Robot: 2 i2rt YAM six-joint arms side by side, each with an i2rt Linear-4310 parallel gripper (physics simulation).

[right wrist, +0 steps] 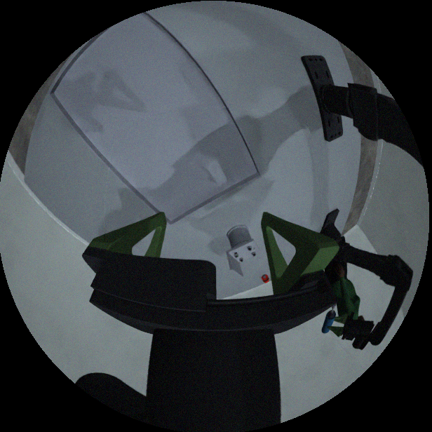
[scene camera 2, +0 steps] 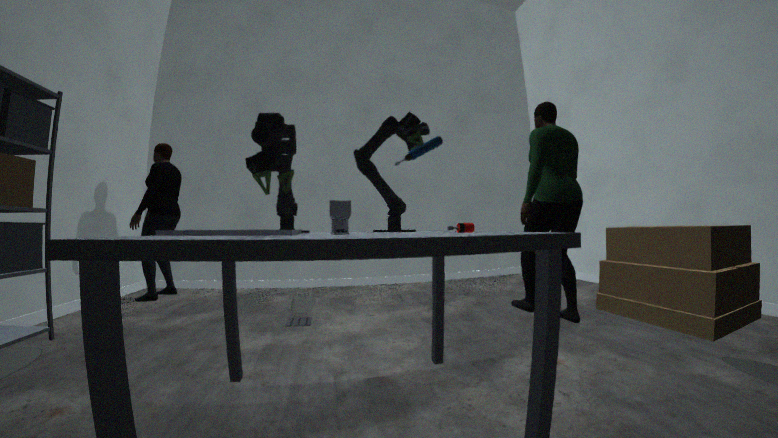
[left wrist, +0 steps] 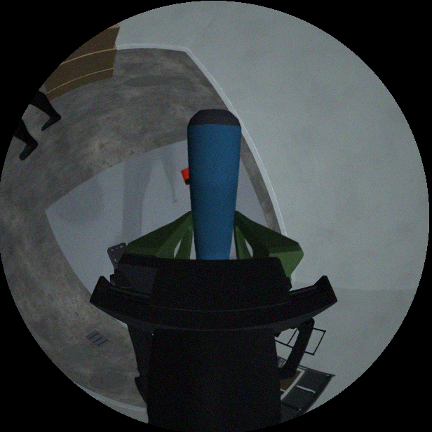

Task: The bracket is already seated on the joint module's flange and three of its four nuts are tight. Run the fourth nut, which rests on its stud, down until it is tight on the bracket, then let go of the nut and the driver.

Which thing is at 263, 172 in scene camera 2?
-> The right gripper.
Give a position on a flat tray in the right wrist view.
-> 142, 101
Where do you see a blue driver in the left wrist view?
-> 213, 135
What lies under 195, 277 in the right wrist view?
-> The right gripper.
